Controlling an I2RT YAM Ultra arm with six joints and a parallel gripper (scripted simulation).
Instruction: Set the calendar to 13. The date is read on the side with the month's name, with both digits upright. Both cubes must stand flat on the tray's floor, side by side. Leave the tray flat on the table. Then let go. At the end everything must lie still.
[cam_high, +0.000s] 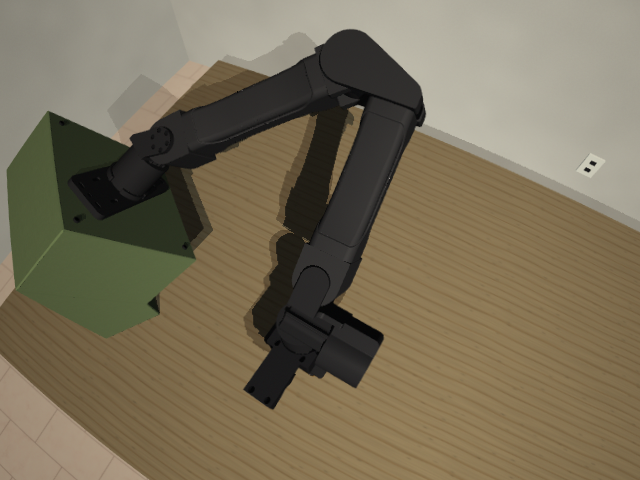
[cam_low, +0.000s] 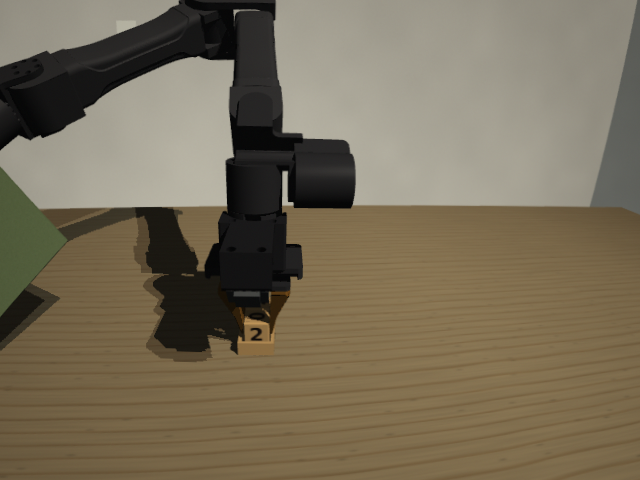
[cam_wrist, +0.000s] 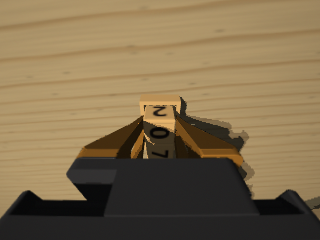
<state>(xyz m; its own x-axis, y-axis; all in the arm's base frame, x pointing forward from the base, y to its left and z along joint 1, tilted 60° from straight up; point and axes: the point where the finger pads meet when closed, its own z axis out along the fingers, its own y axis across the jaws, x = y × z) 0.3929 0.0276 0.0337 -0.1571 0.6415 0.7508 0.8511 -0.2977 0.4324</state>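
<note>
The wooden cube lies right at my hand. From my hand the other things lie so: wooden tray (2 cm to the left, 2 cm below).
</note>
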